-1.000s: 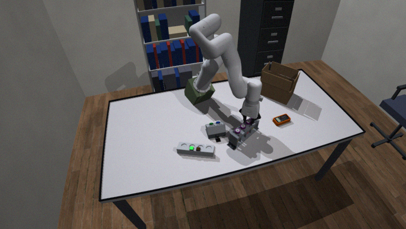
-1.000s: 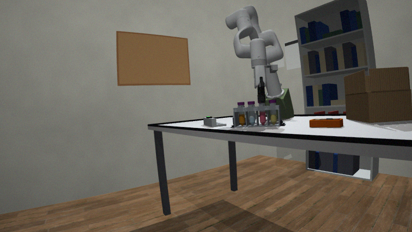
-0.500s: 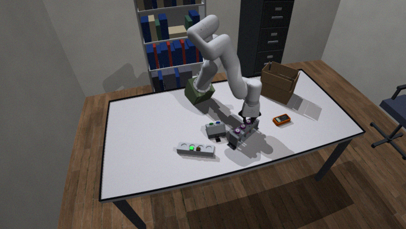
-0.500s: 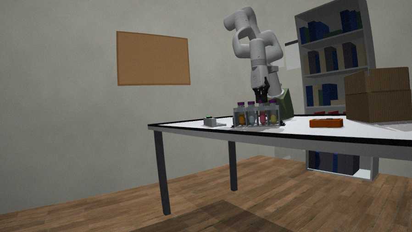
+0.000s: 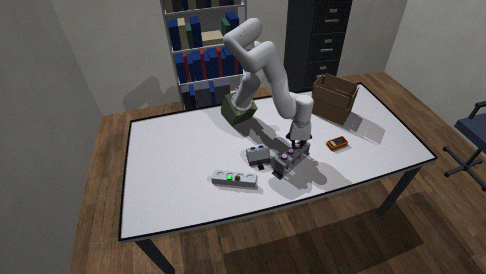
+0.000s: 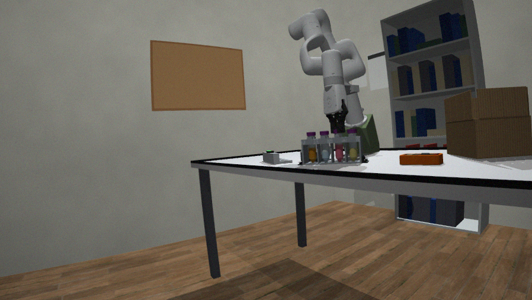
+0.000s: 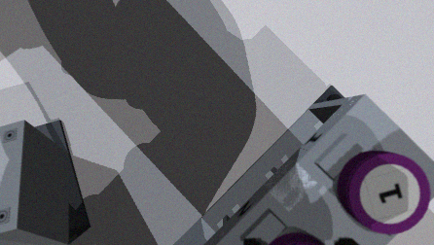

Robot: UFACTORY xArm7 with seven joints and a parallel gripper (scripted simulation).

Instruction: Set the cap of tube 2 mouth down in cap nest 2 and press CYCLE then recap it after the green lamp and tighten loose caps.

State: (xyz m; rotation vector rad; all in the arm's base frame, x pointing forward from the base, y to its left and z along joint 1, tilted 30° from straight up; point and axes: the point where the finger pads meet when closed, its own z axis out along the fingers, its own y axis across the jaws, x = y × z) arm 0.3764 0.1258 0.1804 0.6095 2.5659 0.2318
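My gripper is now 5 cm to the right of the cap marked 1, 2 cm past it and 2 cm above it. Also, from my hand: blue key (15 cm to the right, 12 cm behind, 6 cm below); then key housing (18 cm to the right, 10 cm behind, 8 cm below); then green key (20 cm to the right, 13 cm behind, 6 cm below).
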